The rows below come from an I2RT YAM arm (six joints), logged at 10 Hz.
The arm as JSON. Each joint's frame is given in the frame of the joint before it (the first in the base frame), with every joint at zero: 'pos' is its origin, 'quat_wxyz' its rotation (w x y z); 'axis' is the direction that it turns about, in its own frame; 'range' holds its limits. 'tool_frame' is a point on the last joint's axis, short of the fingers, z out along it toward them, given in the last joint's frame.
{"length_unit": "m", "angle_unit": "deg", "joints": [
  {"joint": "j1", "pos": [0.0, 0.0, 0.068], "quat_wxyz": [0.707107, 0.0, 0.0, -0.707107], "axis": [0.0, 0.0, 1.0], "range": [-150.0, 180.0]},
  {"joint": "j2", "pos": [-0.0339, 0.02, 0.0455], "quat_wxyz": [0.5, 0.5, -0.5, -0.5], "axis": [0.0, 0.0, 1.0], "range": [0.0, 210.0]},
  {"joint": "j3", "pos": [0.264, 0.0, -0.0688], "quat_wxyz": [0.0, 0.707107, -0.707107, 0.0], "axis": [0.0, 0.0, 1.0], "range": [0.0, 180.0]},
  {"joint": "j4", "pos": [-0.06, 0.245, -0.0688], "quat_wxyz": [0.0, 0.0, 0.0, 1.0], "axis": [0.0, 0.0, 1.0], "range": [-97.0, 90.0]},
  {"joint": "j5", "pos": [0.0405, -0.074, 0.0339], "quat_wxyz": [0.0, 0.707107, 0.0, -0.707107], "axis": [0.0, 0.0, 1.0], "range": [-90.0, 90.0]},
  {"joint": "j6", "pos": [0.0, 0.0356, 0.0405], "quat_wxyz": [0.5, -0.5, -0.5, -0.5], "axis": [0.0, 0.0, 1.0], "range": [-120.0, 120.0]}
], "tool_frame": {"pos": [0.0, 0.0, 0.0], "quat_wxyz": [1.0, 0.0, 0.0, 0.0]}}
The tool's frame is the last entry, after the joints.
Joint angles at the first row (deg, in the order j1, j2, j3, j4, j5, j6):
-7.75, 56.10, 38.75, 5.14, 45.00, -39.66
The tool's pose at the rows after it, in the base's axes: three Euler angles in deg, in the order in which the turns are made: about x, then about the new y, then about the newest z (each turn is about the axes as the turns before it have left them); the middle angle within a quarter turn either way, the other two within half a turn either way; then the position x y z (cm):
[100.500 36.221 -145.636 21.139 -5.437 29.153]
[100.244 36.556 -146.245 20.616 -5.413 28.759]
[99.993 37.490 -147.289 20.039 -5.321 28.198]
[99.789 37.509 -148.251 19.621 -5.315 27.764]
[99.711 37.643 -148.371 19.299 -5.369 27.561]
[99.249 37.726 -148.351 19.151 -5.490 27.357]
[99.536 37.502 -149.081 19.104 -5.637 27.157]
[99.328 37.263 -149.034 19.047 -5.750 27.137]
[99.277 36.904 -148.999 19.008 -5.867 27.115]
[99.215 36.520 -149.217 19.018 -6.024 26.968]
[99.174 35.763 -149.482 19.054 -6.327 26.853]
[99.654 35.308 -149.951 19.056 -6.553 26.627]
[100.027 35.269 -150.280 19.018 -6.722 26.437]
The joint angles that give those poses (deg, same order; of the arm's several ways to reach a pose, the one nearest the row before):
-7.82, 54.87, 37.18, 5.72, 44.87, -40.88
-8.00, 53.42, 35.56, 6.32, 44.42, -41.97
-8.09, 51.71, 33.45, 7.32, 43.48, -43.59
-8.25, 50.56, 31.97, 7.90, 43.33, -44.88
-8.60, 49.65, 31.15, 8.00, 42.87, -45.22
-9.07, 49.28, 30.34, 9.02, 42.41, -45.94
-9.56, 49.30, 30.01, 9.09, 42.10, -46.36
-9.92, 49.22, 29.86, 9.36, 42.01, -46.63
-10.27, 49.22, 29.81, 9.41, 42.02, -46.67
-10.72, 49.44, 29.53, 9.93, 41.97, -47.00
-11.57, 49.87, 29.43, 10.44, 41.88, -47.37
-12.24, 50.18, 29.22, 10.41, 41.58, -47.30
-12.82, 50.26, 28.95, 10.46, 40.98, -47.28

